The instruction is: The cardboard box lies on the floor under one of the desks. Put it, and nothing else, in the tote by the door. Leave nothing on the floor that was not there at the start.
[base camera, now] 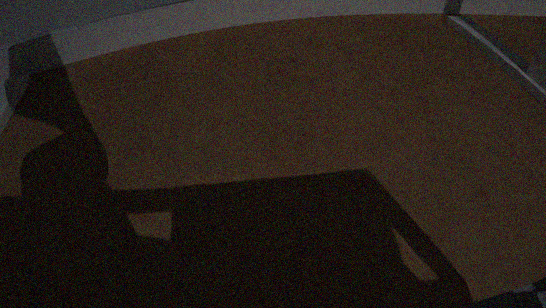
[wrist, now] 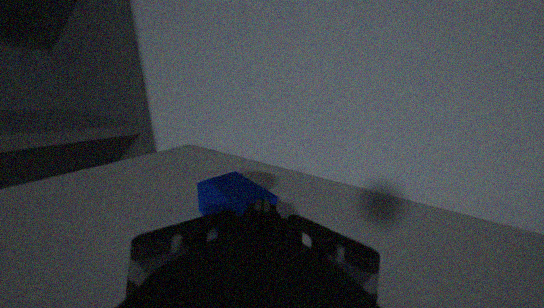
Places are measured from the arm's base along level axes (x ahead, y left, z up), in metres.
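Pixels of known places: gripper, between the fingertips: (wrist: 262, 208).
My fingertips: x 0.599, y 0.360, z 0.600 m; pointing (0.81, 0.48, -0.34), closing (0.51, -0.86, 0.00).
Observation:
Behind a point stands the place of what it marks.
My gripper (wrist: 262, 208) @[x 0.599, y 0.360, z 0.600 m] is shut and empty, with its fingertips together in the lower middle of the wrist view. A blue block-shaped thing (wrist: 220, 192) @[x 0.593, y 0.418, z 0.599 m] sits on a pale flat surface (wrist: 75, 225) @[x 0.495, y 0.546, z 0.554 m], just beyond the fingertips and a little to the left. The gripper hides its lower right part, and I cannot tell whether they touch. No brown cardboard box can be made out in either view. The tote and the door cannot be made out either.
A pale wall (wrist: 340, 90) @[x 0.848, y 0.342, z 0.745 m] rises behind the surface. A dark recessed structure with a ledge (wrist: 60, 140) @[x 0.542, y 0.910, z 0.572 m] is at the left. In the base view, dark shadows lie across the brown floor (base camera: 275, 100) @[x 0.557, y -0.035, z -0.396 m], and a pale strip (base camera: 495, 50) @[x 0.700, y -0.616, z -0.371 m] runs at the upper right.

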